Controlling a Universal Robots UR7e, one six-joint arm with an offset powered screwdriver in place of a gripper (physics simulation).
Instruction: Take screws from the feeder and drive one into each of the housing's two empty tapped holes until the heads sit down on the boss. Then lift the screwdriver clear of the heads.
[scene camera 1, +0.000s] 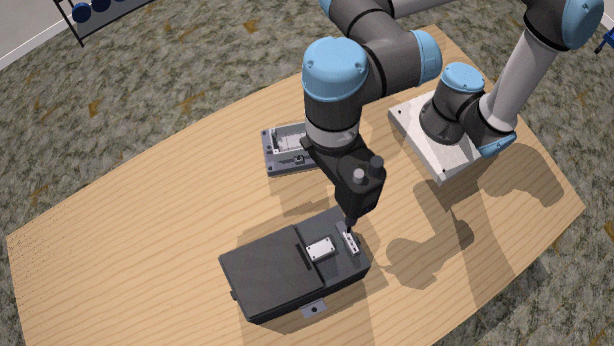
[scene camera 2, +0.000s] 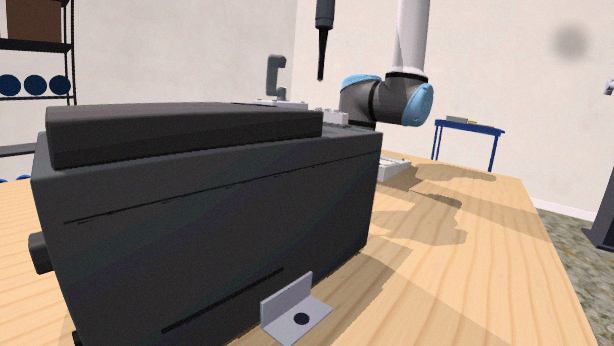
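Observation:
The black screwdriver (scene camera 1: 348, 230) (scene camera 2: 320, 79) points straight down. In scene camera 2 its thin bit hangs a little above the white screw rail (scene camera 1: 352, 244) (scene camera 2: 334, 117) on top of the dark feeder (scene camera 1: 280, 275) (scene camera 2: 215, 225); no screw shows on the tip. In scene camera 1 the tip lines up with the rail's back end. The light grey open housing (scene camera 1: 289, 150) sits on a dark fixture plate (scene camera 1: 281, 168) behind the feeder, partly covered by the arm. Its two tapped holes are too small or hidden to make out. The housing does not show in scene camera 2.
A small white block (scene camera 1: 320, 249) (scene camera 2: 281, 104) sits on the feeder beside the rail. A metal bracket (scene camera 1: 312, 308) (scene camera 2: 295, 324) stands out at the feeder's foot. The arm's white base plate (scene camera 1: 407, 135) (scene camera 2: 387, 172) is on the wooden table (scene camera 1: 150, 200) (scene camera 2: 500, 240).

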